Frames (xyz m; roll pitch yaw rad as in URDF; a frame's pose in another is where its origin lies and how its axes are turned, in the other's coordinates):
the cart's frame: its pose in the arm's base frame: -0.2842 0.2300 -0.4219 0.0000 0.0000 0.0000
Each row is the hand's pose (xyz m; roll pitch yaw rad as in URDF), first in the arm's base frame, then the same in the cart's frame.
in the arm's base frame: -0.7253 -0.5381 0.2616 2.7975 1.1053 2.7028
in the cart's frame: -0.4411 -0.7681 0.6835 2.7975 1.1053 2.7028
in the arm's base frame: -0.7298 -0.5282 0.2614 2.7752 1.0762 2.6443
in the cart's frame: -0.4456 -0.7582 0.6833 2.7752 1.0762 2.6443
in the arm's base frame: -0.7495 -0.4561 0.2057 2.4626 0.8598 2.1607
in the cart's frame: -0.4653 -0.6861 0.6276 2.4626 0.8598 2.1607
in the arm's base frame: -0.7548 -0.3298 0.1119 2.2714 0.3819 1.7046
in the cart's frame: -0.4706 -0.5598 0.5338 2.2714 0.3819 1.7046
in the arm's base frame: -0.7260 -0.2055 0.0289 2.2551 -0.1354 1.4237
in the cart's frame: -0.4418 -0.4355 0.4508 2.2551 -0.1354 1.4237
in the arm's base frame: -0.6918 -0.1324 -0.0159 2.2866 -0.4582 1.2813
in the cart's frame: -0.4076 -0.3624 0.4060 2.2866 -0.4582 1.2813
